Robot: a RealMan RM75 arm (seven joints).
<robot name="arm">
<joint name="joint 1" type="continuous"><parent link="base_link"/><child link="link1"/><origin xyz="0 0 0.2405" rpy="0 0 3.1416"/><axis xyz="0 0 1"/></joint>
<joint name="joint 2" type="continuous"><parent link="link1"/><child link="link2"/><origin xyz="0 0 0" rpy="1.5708 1.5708 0"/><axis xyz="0 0 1"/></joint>
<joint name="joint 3" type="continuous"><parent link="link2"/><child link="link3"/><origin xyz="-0.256 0 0" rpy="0 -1.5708 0"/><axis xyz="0 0 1"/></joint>
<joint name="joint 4" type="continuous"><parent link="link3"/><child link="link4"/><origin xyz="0 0 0" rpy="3.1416 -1.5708 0"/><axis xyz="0 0 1"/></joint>
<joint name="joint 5" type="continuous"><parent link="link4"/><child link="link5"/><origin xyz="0.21 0 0" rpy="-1.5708 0 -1.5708"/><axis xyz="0 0 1"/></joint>
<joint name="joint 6" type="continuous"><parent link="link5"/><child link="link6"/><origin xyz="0 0 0" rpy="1.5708 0 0"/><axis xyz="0 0 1"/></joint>
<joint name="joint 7" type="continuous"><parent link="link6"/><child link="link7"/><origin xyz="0 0.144 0" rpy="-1.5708 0 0"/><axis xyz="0 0 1"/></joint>
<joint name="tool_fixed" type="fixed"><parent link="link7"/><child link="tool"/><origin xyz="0 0 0" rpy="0 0 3.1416"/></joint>
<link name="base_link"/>
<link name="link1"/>
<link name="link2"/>
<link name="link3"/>
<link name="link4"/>
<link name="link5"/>
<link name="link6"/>
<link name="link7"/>
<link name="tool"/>
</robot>
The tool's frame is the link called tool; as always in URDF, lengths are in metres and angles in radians. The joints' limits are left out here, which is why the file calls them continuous.
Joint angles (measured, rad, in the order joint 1, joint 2, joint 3, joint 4, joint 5, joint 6, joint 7), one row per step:
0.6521, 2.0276, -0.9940, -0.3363, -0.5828, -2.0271, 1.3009
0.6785, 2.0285, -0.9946, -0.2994, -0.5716, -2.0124, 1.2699
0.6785, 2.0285, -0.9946, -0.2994, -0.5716, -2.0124, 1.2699
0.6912, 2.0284, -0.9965, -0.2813, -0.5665, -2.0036, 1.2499
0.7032, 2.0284, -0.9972, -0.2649, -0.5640, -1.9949, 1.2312
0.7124, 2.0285, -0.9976, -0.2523, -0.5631, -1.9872, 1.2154
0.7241, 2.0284, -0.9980, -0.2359, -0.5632, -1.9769, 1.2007
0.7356, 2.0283, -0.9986, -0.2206, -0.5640, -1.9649, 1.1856
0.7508, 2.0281, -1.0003, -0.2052, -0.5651, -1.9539, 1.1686
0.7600, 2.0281, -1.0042, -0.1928, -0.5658, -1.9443, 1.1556
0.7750, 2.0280, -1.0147, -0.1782, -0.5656, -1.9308, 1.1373
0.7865, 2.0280, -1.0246, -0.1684, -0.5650, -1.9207, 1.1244
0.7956, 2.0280, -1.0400, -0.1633, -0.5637, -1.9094, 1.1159
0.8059, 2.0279, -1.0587, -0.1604, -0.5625, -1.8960, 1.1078
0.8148, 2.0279, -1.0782, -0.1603, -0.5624, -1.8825, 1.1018
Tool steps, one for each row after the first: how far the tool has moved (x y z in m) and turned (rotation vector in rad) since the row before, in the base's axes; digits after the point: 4 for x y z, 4 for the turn. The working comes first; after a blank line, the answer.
Tool pose at each row, in the base's axes (x y z in m, rotation vector in rad; the steps are taken from these numbers as rounded here):
0.1637, 0.3323, 0.1023, -1.8614, 0.1180, 2.2524
0.1606, 0.3386, 0.0985, -1.8372, 0.1315, 2.2407
0.1606, 0.3386, 0.0985, -1.8372, 0.1315, 2.2407
0.1591, 0.3418, 0.0965, -1.8269, 0.1360, 2.2290
0.1576, 0.3449, 0.0944, -1.8194, 0.1401, 2.2169
0.1564, 0.3473, 0.0926, -1.8145, 0.1434, 2.2053
0.1550, 0.3503, 0.0902, -1.8119, 0.1536, 2.1929
0.1534, 0.3535, 0.0877, -1.8107, 0.1639, 2.1784
0.1505, 0.3570, 0.0850, -1.8129, 0.1683, 2.1654
0.1491, 0.3593, 0.0824, -1.8166, 0.1764, 2.1524
0.1457, 0.3627, 0.0786, -1.8283, 0.1822, 2.1353
0.1427, 0.3652, 0.0756, -1.8397, 0.1855, 2.1230
0.1398, 0.3672, 0.0724, -1.8579, 0.1901, 2.1112
0.1359, 0.3696, 0.0689, -1.8812, 0.1929, 2.0982
0.1322, 0.3716, 0.0655, -1.9071, 0.1950, 2.0853

-0.0031, 0.0063, -0.0038, 0.0084, 0.0077, -0.0244
0.0000, 0.0000, 0.0000, 0.0000, 0.0000, 0.0000
-0.0015, 0.0032, -0.0020, 0.0070, 0.0001, -0.0141
-0.0015, 0.0031, -0.0021, 0.0061, -0.0015, -0.0129
-0.0012, 0.0024, -0.0018, 0.0052, -0.0027, -0.0110
-0.0014, 0.0030, -0.0024, 0.0005, -0.0035, -0.0132
-0.0016, 0.0032, -0.0025, 0.0006, -0.0052, -0.0139
-0.0029, 0.0035, -0.0027, 0.0017, -0.0069, -0.0089
-0.0014, 0.0023, -0.0026, -0.0012, -0.0072, -0.0097
-0.0034, 0.0034, -0.0038, -0.0022, -0.0134, -0.0074
-0.0030, 0.0025, -0.0030, -0.0026, -0.0112, -0.0035
-0.0029, 0.0020, -0.0032, -0.0070, -0.0141, -0.0003
-0.0039, 0.0024, -0.0035, -0.0081, -0.0173, 0.0023
-0.0037, 0.0020, -0.0034, -0.0092, -0.0185, 0.0041

